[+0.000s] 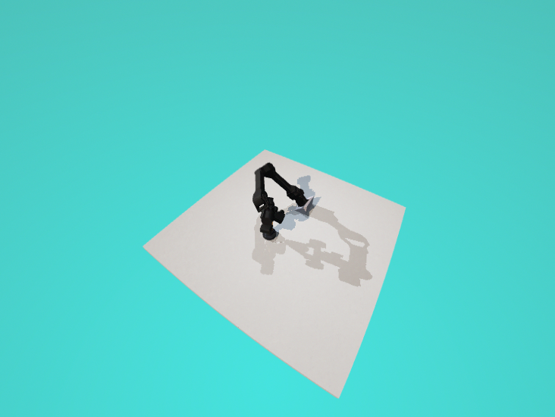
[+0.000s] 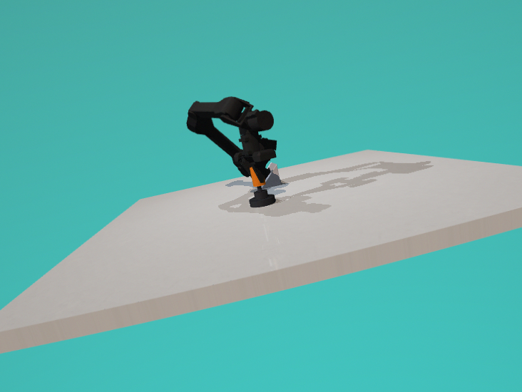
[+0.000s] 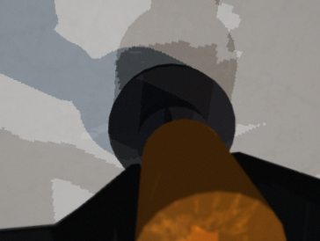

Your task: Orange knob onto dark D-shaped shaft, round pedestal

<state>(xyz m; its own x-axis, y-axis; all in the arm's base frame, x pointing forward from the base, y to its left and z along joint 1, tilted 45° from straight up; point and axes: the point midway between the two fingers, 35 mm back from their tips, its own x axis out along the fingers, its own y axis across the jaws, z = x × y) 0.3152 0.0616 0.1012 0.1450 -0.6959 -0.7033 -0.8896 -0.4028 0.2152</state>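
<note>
The pedestal is 40 mm below my gripper tip. Also, from my gripper tip: orange knob 20 mm above.
</note>
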